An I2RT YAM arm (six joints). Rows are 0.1 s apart.
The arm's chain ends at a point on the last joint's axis. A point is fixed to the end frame.
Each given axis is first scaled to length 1.
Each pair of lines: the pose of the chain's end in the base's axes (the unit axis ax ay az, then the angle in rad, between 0 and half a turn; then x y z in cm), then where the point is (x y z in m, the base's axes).
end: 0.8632, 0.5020, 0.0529, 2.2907, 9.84, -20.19, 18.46
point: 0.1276 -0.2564 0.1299
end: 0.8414, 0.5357, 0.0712, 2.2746, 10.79, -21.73, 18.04
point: 0.1419 -0.2703 0.1270
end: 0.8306, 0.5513, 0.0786, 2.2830, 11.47, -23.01, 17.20
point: 0.1504 -0.2816 0.1182
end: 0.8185, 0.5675, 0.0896, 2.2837, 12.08, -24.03, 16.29
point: 0.1588 -0.2903 0.1093
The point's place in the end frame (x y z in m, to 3 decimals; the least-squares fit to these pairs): -0.008 -0.005 0.082
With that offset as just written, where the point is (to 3 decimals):
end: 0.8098, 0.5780, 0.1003, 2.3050, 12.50, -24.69, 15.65
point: 0.164 -0.295 0.102
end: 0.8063, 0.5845, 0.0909, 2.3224, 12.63, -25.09, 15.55
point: 0.165 -0.298 0.100
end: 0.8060, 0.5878, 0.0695, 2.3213, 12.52, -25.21, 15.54
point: 0.161 -0.301 0.100
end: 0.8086, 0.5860, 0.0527, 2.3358, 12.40, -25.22, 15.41
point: 0.157 -0.302 0.097
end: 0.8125, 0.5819, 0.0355, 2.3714, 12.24, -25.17, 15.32
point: 0.152 -0.301 0.094
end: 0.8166, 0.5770, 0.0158, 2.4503, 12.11, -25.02, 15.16
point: 0.146 -0.297 0.089
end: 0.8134, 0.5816, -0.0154, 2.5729, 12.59, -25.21, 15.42
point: 0.142 -0.295 0.086
